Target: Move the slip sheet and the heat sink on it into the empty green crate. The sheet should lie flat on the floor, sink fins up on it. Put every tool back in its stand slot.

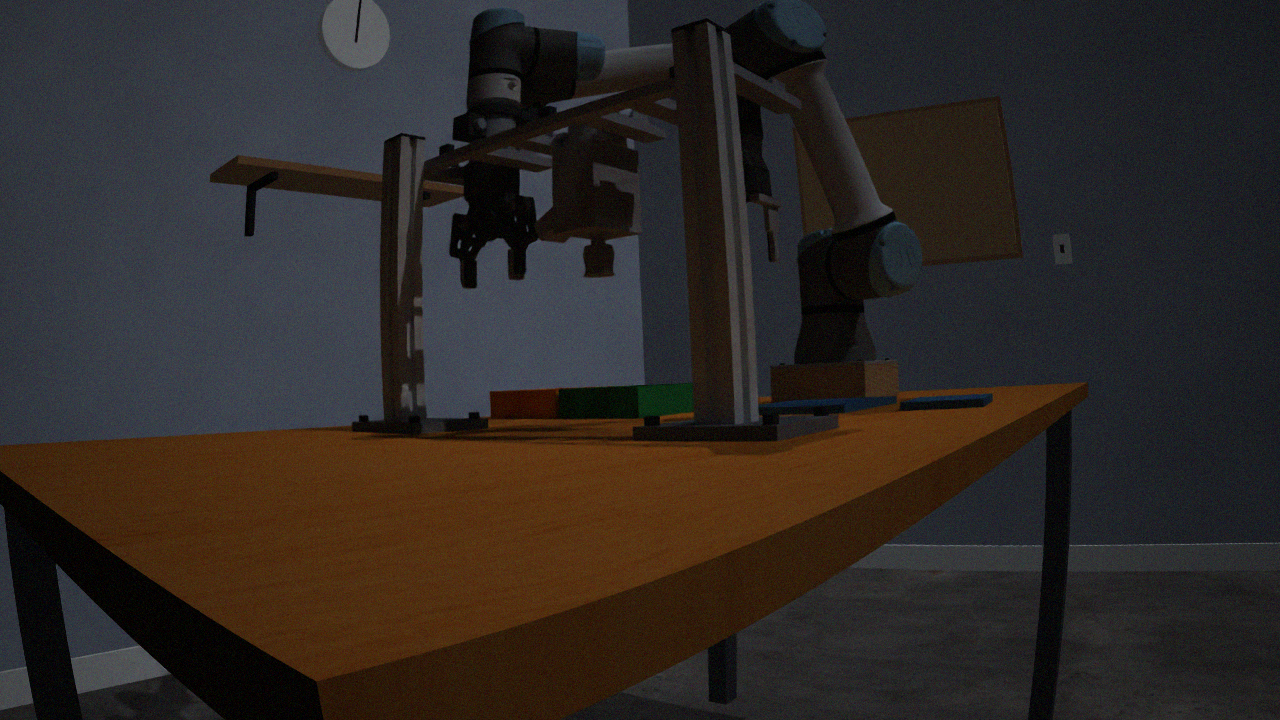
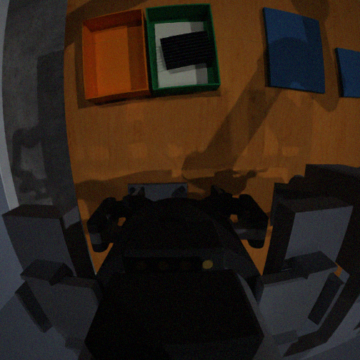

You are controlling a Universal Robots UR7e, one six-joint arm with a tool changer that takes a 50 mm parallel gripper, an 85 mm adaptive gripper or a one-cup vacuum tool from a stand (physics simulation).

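Frame: origin at the arm's base, x right, y ahead, z up, level; metres.
Seen in the pictures: arm's base, origin of its link: point(image 1: 835, 362).
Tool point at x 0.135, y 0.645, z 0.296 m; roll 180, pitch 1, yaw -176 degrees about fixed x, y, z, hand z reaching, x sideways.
Pixels of each thing's top centre, then the offset from my tool point to it. "*": a spot on its surface instead.
- green crate, centre of its top: point(image 1: 633, 385) dz -0.318, dx +0.004, dy -0.265 m
- vacuum tool, a spot on its surface: point(image 1: 597, 183) * dz -0.093, dx -0.214, dy +0.018 m
- orange crate, centre of its top: point(image 1: 559, 388) dz -0.318, dx +0.146, dy -0.247 m
- large blue plate, centre of its top: point(image 1: 817, 402) dz -0.351, dx -0.279, dy -0.320 m
- smaller blue plate, centre of its top: point(image 1: 949, 397) dz -0.351, dx -0.483, dy -0.311 m
The green crate point(image 1: 599, 402) point(image 2: 216, 55) holds the white slip sheet point(image 2: 190, 79), which looks flat on its floor. The black heat sink point(image 2: 187, 50) lies on the sheet, slightly turned, with its ribbed fin side up. My gripper point(image 1: 493, 268) point(image 2: 172, 195), the black adaptive one, is open and empty on the arm, pointing down at the left end of the tool stand point(image 1: 716, 223), high above the table. The vacuum tool point(image 1: 597, 183) hangs in the stand beside it. Another tool point(image 1: 756, 165) hangs farther right, partly hidden by the post. The exact seating of my gripper in its slot is hidden.
An orange crate point(image 1: 523, 403) point(image 2: 84, 60) stands against the green crate's left side. A large blue plate point(image 1: 827, 405) point(image 2: 295, 50) and a smaller blue plate point(image 1: 946, 402) point(image 2: 350, 72) lie to the right. The stand's posts and crossbars surround the tools.
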